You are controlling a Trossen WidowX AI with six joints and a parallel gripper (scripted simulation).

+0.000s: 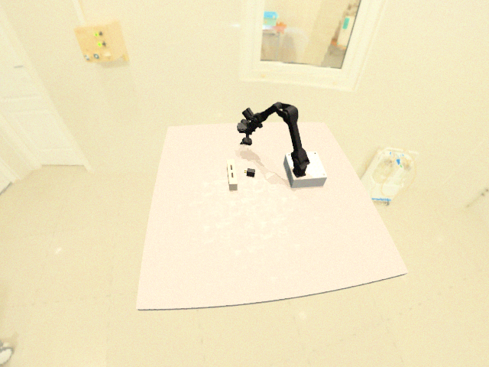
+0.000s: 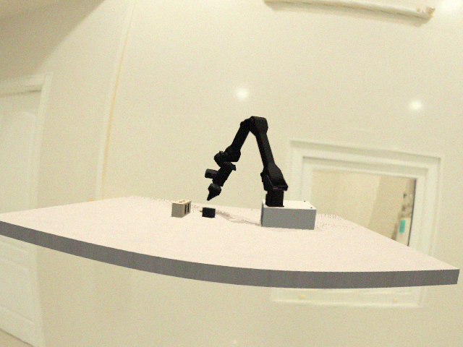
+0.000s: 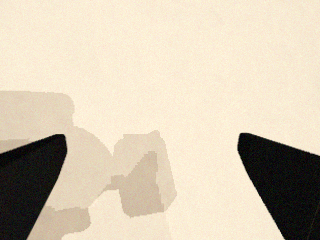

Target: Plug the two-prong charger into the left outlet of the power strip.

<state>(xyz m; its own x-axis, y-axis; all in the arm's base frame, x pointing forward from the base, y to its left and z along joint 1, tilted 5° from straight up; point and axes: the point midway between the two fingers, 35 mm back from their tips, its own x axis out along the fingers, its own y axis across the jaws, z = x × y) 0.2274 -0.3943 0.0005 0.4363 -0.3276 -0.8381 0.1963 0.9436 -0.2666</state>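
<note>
Now: the dark grey charger 20 mm ahead of my gripper tip, 270 mm to the left of it and 50 mm below it.
</note>
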